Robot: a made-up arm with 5 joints. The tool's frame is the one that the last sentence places.
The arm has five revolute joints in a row. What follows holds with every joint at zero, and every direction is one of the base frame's.
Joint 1 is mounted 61.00 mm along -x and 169.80 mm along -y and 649.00 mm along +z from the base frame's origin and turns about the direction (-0.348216, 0.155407, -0.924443).
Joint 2 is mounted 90.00 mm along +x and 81.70 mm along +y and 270.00 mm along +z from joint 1 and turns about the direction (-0.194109, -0.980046, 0.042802).
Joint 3 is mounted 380.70 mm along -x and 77.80 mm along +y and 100.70 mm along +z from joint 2 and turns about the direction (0.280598, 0.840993, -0.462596).
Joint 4 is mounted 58.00 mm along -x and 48.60 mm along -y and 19.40 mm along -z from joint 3 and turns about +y.
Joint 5 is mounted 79.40 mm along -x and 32.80 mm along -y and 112.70 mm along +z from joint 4 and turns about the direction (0.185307, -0.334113, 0.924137).
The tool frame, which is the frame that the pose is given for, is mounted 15.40 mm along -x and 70.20 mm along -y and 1.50 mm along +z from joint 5; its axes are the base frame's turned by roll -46.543, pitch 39.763 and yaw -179.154 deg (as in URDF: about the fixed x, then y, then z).
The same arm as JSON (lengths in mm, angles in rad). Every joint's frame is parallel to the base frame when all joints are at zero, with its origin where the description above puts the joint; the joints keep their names.
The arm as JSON. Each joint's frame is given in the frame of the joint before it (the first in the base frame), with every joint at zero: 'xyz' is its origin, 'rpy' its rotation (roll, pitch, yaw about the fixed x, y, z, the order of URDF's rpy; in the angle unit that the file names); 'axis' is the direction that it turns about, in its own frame. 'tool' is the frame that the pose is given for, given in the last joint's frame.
{"units": {"length": "mm", "angle": "rad"}, "joints": [
  {"name": "joint 1", "type": "revolute", "origin": {"xyz": [-61.0, -169.8, 649.0], "rpy": [0.0, 0.0, 0.0]}, "axis": [-0.348216, 0.155407, -0.924443]},
  {"name": "joint 2", "type": "revolute", "origin": {"xyz": [90.0, 81.7, 270.0], "rpy": [0.0, 0.0, 0.0]}, "axis": [-0.194109, -0.980046, 0.042802]},
  {"name": "joint 3", "type": "revolute", "origin": {"xyz": [-380.7, 77.8, 100.7], "rpy": [0.0, 0.0, 0.0]}, "axis": [0.280598, 0.840993, -0.462596]},
  {"name": "joint 4", "type": "revolute", "origin": {"xyz": [-58.0, -48.6, -19.4], "rpy": [0.0, 0.0, 0.0]}, "axis": [0.0, 1.0, 0.0]},
  {"name": "joint 5", "type": "revolute", "origin": {"xyz": [-79.4, -32.8, 112.7], "rpy": [0.0, 0.0, 0.0]}, "axis": [0.185307, -0.334113, 0.924137]}
], "tool": {"origin": {"xyz": [-15.4, -70.2, 1.5], "rpy": [-0.8123, 0.694, -3.1268]}}}

